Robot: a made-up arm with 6 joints.
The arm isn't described. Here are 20 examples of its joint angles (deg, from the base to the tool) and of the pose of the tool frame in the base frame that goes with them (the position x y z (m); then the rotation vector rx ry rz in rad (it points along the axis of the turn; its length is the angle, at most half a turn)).
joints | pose
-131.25 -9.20 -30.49 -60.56 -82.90 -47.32 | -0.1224 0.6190 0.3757 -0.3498 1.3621 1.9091
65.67 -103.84 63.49 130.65 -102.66 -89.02 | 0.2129 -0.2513 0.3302 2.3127 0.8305 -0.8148
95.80 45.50 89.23 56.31 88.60 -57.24 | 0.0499 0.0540 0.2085 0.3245 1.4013 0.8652
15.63 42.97 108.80 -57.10 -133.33 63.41 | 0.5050 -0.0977 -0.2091 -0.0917 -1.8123 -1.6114
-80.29 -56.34 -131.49 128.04 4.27 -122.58 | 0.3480 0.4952 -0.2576 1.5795 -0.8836 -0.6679
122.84 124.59 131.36 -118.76 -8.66 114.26 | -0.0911 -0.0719 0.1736 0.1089 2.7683 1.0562
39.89 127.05 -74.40 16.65 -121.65 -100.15 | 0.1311 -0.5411 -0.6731 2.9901 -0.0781 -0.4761
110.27 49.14 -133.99 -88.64 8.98 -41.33 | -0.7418 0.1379 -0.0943 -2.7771 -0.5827 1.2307
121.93 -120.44 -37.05 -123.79 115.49 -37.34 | 0.6579 -0.2781 0.4616 -0.6549 -2.6423 -0.7804
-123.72 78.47 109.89 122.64 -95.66 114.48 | -0.1833 0.4356 0.3242 2.3288 -0.0551 -0.7470
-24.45 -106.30 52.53 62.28 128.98 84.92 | -0.2521 -0.1230 0.6920 -1.5288 1.3131 0.8093
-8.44 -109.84 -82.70 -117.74 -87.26 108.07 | -0.2894 0.1125 -0.2073 -0.4286 2.1584 -1.9268
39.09 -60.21 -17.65 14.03 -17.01 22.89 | -0.6406 0.3394 0.3391 0.6772 0.4557 1.2350
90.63 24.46 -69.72 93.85 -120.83 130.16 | -0.5145 0.8060 -0.1725 -2.6684 -0.7652 0.5879
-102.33 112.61 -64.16 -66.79 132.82 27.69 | -0.1892 -0.5826 1.1404 -2.5094 -0.4951 0.2363
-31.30 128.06 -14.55 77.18 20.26 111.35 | 0.5809 -0.0082 0.7395 2.2552 -0.7464 -0.6259
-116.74 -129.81 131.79 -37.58 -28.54 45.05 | -0.2546 0.2252 0.1607 0.4945 0.2216 0.5317
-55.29 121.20 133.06 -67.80 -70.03 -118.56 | 0.2411 -0.0124 0.2731 1.7625 0.8524 -0.9689
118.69 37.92 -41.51 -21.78 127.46 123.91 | -0.4573 0.7552 -0.9176 -1.7520 -0.3853 -2.4571
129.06 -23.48 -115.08 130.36 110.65 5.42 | -0.1560 0.9563 0.6791 1.0146 0.4666 -1.3906
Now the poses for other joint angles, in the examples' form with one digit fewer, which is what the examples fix.
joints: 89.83 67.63 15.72 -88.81 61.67 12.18
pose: 0.508 0.169 -0.877 -0.314 0.300 -3.038
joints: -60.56 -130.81 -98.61 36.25 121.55 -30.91
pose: 0.304 -0.665 -0.747 -2.017 -0.817 -1.783
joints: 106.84 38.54 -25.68 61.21 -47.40 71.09
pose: -0.291 0.883 -0.275 1.344 1.468 -0.511
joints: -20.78 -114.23 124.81 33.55 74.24 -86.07
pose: 0.586 0.023 -0.094 -0.595 0.399 -3.023
